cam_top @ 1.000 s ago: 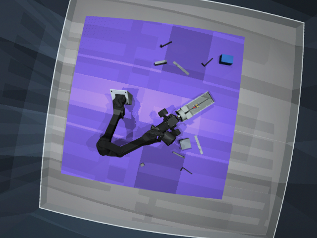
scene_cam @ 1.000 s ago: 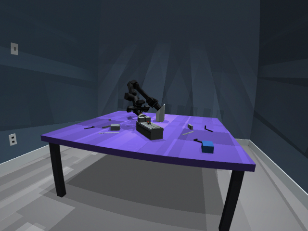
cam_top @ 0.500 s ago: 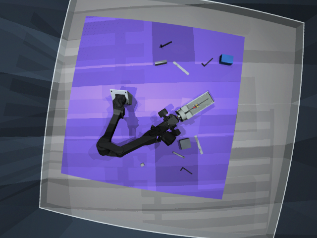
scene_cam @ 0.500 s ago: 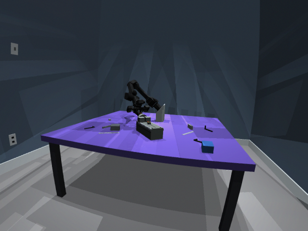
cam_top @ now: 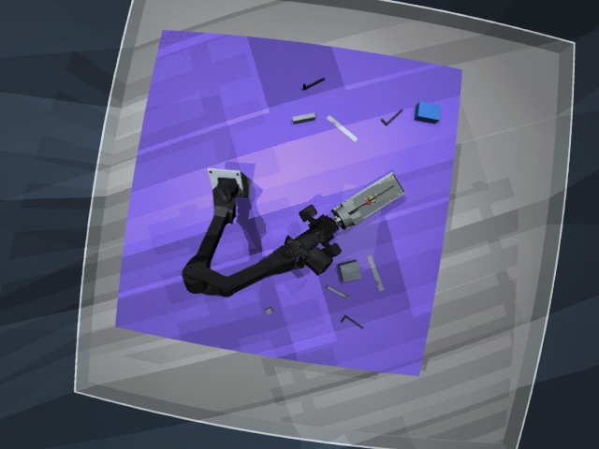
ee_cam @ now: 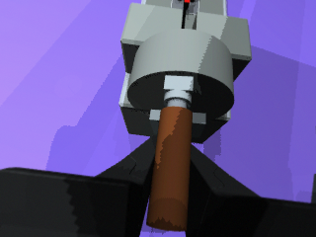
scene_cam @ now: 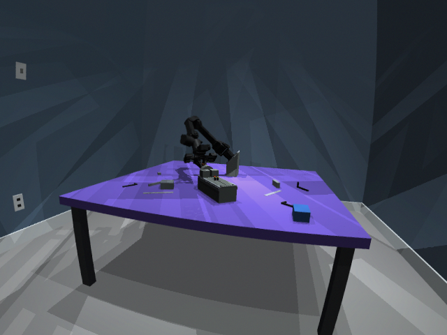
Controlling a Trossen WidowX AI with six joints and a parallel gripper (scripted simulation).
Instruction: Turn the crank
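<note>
The brown crank handle is 1 cm behind my gripper tip, 1 cm to the right of it and 3 cm above it. Round my gripper tip: dark L-shaped key (11 cm ahead, 38 cm to the right, 9 cm below); then red pointer (12 cm ahead, 8 cm to the left, 1 cm below); then grey block (9 cm ahead, 18 cm to the right, 8 cm below).
</note>
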